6 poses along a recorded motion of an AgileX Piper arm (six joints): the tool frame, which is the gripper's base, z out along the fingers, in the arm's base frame.
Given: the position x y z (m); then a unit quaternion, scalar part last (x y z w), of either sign.
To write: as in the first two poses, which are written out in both.
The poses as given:
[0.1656 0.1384 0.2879 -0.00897 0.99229 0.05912 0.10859]
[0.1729 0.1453 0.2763 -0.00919 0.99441 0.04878 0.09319]
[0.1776 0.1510 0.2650 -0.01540 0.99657 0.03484 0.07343]
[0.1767 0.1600 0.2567 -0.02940 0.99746 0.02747 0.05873]
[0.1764 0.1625 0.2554 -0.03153 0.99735 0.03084 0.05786]
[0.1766 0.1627 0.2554 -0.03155 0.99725 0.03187 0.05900]
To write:
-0.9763 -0.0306 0.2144 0.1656; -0.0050 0.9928 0.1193 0.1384; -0.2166 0.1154 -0.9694 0.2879; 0 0 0 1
-0.9825 -0.0274 0.1844 0.1729; -0.0092 0.9951 0.0987 0.1453; -0.1862 0.0953 -0.9779 0.2763; 0 0 0 1
-0.9887 -0.0358 0.1453 0.1776; -0.0256 0.9971 0.0717 0.1510; -0.1474 0.0672 -0.9868 0.2650; 0 0 0 1
-0.9914 -0.0619 0.1155 0.1767; -0.0554 0.9968 0.0583 0.1600; -0.1188 0.0513 -0.9916 0.2567; 0 0 0 1
-0.9913 -0.0665 0.1135 0.1764; -0.0593 0.9961 0.0652 0.1625; -0.1174 0.0579 -0.9914 0.2554; 0 0 0 1
-0.9910 -0.0667 0.1157 0.1766; -0.0592 0.9960 0.0673 0.1627; -0.1197 0.0598 -0.9910 0.2554; 0 0 0 1

